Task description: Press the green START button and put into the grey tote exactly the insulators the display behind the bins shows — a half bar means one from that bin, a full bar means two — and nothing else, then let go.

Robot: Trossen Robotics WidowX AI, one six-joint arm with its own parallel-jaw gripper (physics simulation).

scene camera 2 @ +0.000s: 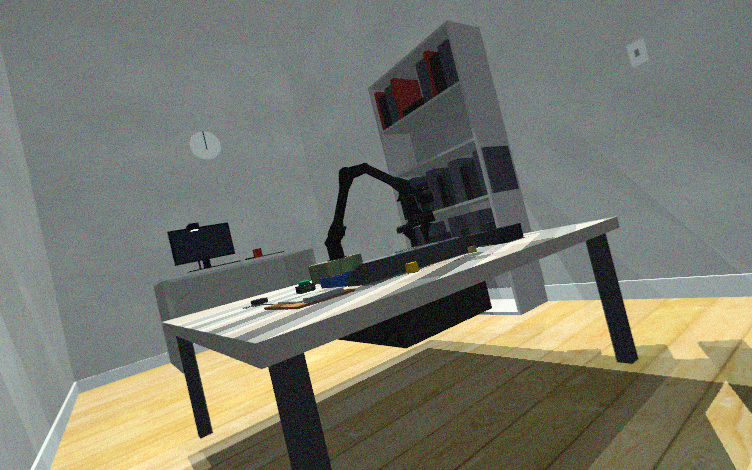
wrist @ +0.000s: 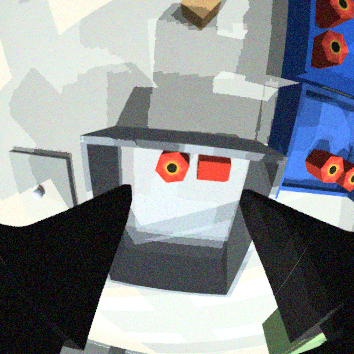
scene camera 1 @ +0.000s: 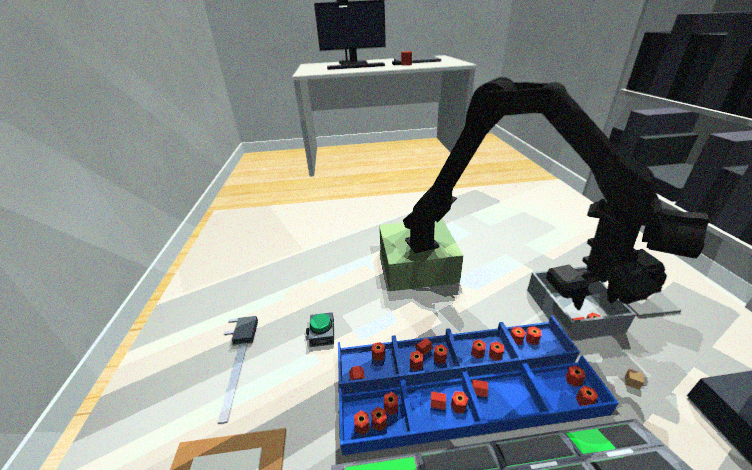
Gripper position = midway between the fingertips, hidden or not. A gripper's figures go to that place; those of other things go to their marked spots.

Labels:
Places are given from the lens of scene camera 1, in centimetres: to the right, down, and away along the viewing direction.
my gripper (scene camera 1: 593, 305): 42, 14, 64
grey tool (scene camera 1: 244, 332): -27, 20, 68

